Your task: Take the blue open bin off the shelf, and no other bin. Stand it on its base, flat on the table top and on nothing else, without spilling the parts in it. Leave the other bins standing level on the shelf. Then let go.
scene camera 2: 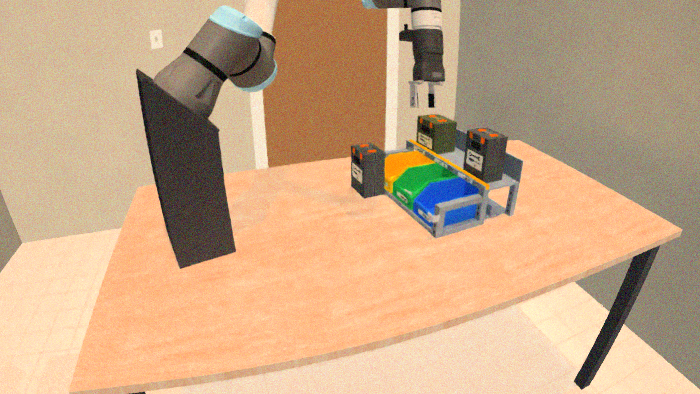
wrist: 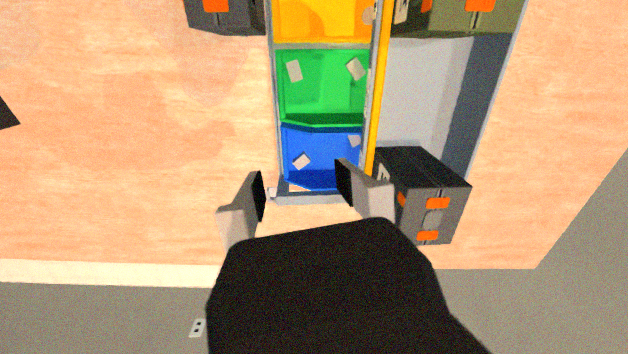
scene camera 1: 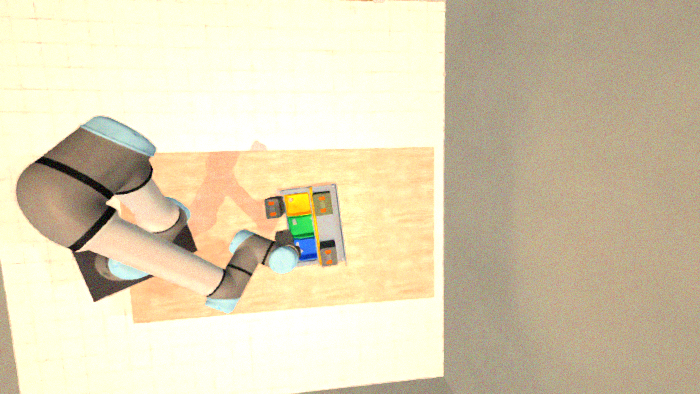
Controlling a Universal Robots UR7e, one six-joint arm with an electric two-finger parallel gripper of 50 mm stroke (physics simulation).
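Where they show: gripper, fingertip midpoint: (scene camera 2: 423, 107) (wrist: 299, 179); arm's base at its link origin: (scene camera 2: 180, 99).
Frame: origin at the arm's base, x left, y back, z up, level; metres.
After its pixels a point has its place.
Observation:
The blue open bin (scene camera 1: 306, 250) @(y -0.619, x 0.059, z -0.337 m) (scene camera 2: 452, 200) (wrist: 325, 150) @(y -0.626, x 0.082, z -0.337 m) stands in the end place of the grey shelf's (scene camera 2: 515, 200) @(y -0.812, x 0.077, z -0.299 m) (wrist: 310, 199) @(y -0.618, x 0.014, z -0.261 m) lower front part, with small pale parts in it. The green bin (scene camera 1: 301, 226) @(y -0.565, x 0.175, z -0.337 m) (scene camera 2: 422, 182) @(y -0.583, x 0.242, z -0.318 m) (wrist: 325, 92) @(y -0.585, x 0.179, z -0.337 m) stands beside it, and the yellow bin (scene camera 1: 298, 204) @(y -0.524, x 0.282, z -0.337 m) (scene camera 2: 402, 165) @(y -0.538, x 0.345, z -0.306 m) (wrist: 320, 20) @(y -0.538, x 0.271, z -0.338 m) stands beyond the green one. My gripper (scene camera 2: 423, 95) @(y -0.550, x 0.145, z -0.070 m) (wrist: 299, 179) @(y -0.550, x 0.145, z -0.070 m) is open and empty, pointing down, high above the shelf. In scene camera 1 the arm hides its fingers and part of the blue bin's front.
A dark box (scene camera 1: 327, 253) @(y -0.709, x 0.132, z -0.124 m) (scene camera 2: 485, 155) @(y -0.699, x 0.068, z -0.167 m) (wrist: 425, 195) @(y -0.691, x 0.142, z -0.124 m) stands on the raised rear deck behind the blue bin. An olive box (scene camera 1: 323, 203) @(y -0.639, x 0.339, z -0.148 m) (scene camera 2: 436, 134) @(y -0.623, x 0.276, z -0.181 m) (wrist: 455, 17) @(y -0.635, x 0.291, z -0.149 m) stands on that deck behind the yellow bin. Another dark box (scene camera 1: 273, 207) @(y -0.426, x 0.260, z -0.215 m) (scene camera 2: 367, 171) @(y -0.418, x 0.203, z -0.265 m) (wrist: 227, 15) @(y -0.443, x 0.224, z -0.216 m) stands on the table (scene camera 2: 300, 300) @(y -0.261, x -0.224, z -0.346 m) before the yellow bin.

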